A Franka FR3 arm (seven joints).
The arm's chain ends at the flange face. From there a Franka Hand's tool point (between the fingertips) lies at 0.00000 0.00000 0.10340 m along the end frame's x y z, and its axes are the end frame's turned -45 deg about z.
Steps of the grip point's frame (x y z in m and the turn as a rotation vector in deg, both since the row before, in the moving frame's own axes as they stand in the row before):
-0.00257, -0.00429, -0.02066, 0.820, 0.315, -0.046
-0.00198, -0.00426, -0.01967, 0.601, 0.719, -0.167
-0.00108, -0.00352, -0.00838, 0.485, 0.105, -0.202
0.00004, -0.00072, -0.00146, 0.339, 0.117, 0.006
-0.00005, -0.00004, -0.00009, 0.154, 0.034, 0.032
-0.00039, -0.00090, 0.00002, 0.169, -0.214, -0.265
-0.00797, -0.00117, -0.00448, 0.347, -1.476, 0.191
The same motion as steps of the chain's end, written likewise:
-0.00421, 0.00023, -0.02065, 0.803, -0.357, -0.046
-0.00456, 0.00007, -0.01966, 0.933, 0.083, -0.167
-0.00277, -0.00097, -0.00838, 0.417, -0.269, -0.202
-0.00020, 0.00004, -0.00146, 0.322, -0.157, 0.006
0.00009, 0.00025, -0.00009, 0.133, -0.085, 0.032
-0.00042, -0.00042, 0.00002, -0.032, -0.271, -0.265
-0.00413, 0.00337, -0.00444, -0.798, -1.289, 0.191

